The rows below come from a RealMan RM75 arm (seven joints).
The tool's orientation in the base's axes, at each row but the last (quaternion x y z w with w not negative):
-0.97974 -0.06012 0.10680 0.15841
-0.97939 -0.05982 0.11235 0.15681
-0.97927 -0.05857 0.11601 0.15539
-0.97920 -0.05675 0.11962 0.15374
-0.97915 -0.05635 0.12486 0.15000
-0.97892 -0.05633 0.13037 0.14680
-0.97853 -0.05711 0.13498 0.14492
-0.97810 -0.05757 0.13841 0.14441
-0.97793 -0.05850 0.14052 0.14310
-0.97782 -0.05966 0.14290 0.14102
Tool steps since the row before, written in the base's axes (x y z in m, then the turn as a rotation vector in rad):
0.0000 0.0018 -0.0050 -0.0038 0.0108 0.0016
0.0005 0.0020 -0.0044 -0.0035 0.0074 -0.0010
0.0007 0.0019 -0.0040 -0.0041 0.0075 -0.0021
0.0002 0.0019 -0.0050 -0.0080 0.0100 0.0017
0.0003 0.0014 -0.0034 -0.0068 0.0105 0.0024
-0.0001 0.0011 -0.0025 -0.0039 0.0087 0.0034
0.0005 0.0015 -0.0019 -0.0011 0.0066 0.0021
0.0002 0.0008 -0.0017 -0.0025 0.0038 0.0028
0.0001 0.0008 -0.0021 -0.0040 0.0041 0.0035
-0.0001 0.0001 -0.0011 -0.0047 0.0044 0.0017
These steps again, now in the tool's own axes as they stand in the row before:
0.0012 -0.0001 0.0052 -0.0024 -0.0110 0.0026
0.0017 -0.0004 0.0045 -0.0021 -0.0069 0.0039
0.0018 -0.0005 0.0041 -0.0024 -0.0067 0.0051
0.0016 -0.0002 0.0051 -0.0066 -0.0106 0.0033
0.0013 -0.0003 0.0035 -0.0055 -0.0112 0.0025
0.0007 -0.0003 0.0026 -0.0033 -0.0096 0.0003
0.0012 -0.0008 0.0020 -0.0006 -0.0070 0.0001
0.0007 -0.0002 0.0017 -0.0025 -0.0046 -0.0008
0.0008 -0.0001 0.0021 -0.0041 -0.0052 -0.0010
0.0002 0.0002 0.0011 -0.0042 -0.0051 0.0010

